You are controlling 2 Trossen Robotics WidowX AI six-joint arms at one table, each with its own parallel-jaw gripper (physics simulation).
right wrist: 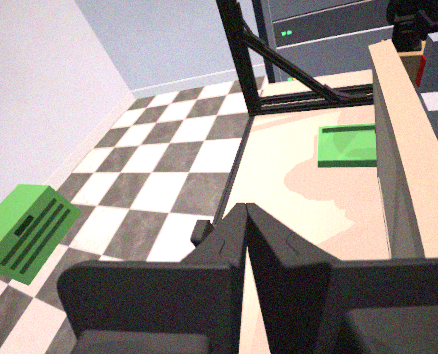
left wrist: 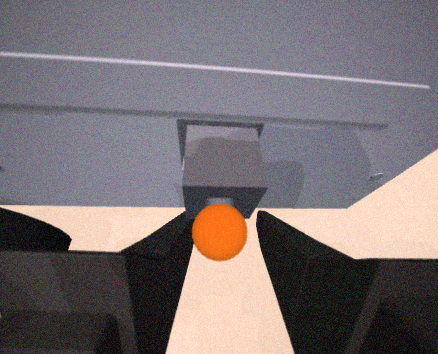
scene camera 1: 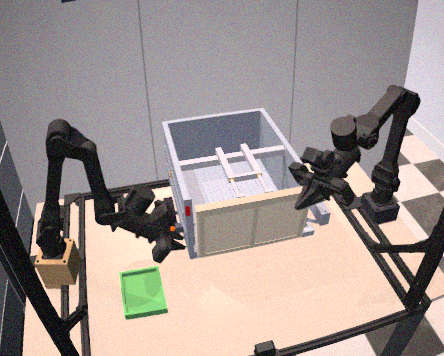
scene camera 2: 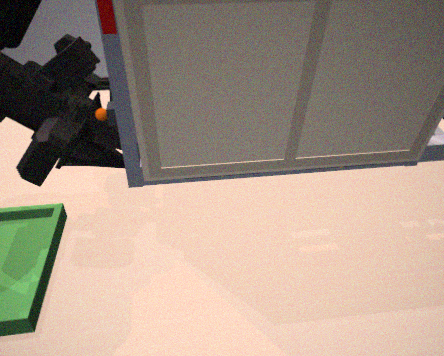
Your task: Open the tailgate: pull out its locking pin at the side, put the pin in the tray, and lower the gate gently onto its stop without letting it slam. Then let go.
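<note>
The tan tailgate stands upright across the front of the grey truck bed; its top edge shows in the right wrist view. The locking pin's orange ball head sits at the bed's left side, with a short grey shaft entering a square block. My left gripper is partly open, its fingertips on either side of the ball with gaps. My right gripper is shut and empty near the gate's top right corner. The green tray is empty.
The truck bed's side walls rise behind the gate, with pale rails inside. A grey bracket juts out low at the bed's right. A black frame borders the table. A green box shows beyond the table.
</note>
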